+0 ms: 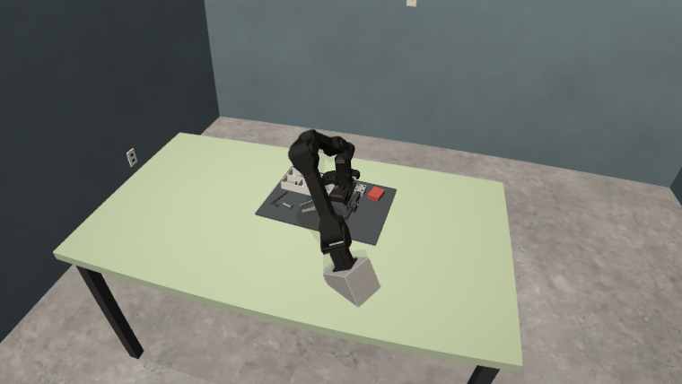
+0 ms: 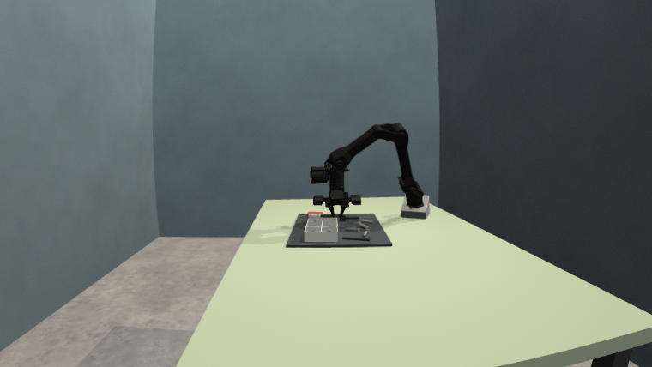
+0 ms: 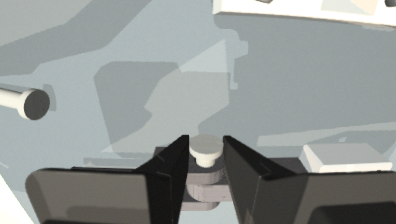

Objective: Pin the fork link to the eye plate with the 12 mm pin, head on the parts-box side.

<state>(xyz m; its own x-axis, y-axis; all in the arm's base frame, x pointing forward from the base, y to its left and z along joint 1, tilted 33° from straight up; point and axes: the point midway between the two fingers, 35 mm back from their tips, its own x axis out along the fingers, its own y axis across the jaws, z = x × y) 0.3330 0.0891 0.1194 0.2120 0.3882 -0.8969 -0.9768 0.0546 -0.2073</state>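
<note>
Now: the eye plate 3 cm to the right of my hand, 3 cm below it and 2 cm ahead of it. Also, from my hand: red block 10 cm ahead, 9 cm to the right, 3 cm below; then white parts box 17 cm to the left, 4 cm ahead, 3 cm below; then mat 7 cm to the left, 5 cm below, 1 cm behind.
</note>
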